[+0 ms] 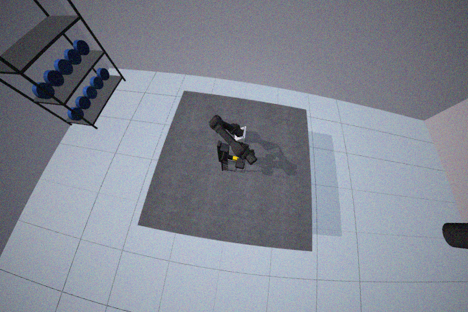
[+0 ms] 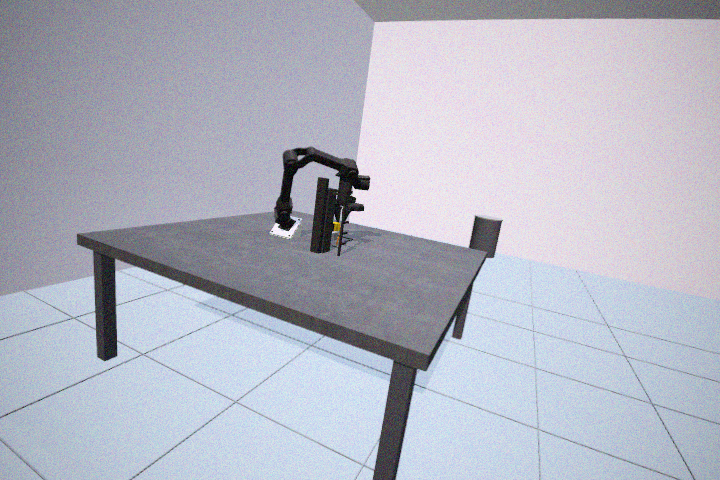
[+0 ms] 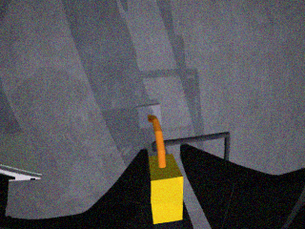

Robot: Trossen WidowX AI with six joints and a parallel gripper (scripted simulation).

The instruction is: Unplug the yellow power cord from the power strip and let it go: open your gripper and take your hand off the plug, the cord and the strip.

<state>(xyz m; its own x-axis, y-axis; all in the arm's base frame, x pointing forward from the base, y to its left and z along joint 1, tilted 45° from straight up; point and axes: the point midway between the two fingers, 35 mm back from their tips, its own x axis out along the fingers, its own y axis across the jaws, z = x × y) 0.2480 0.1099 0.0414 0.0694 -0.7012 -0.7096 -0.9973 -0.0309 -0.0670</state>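
Right now the yellow plug is 6 cm to the right of my gripper tip.
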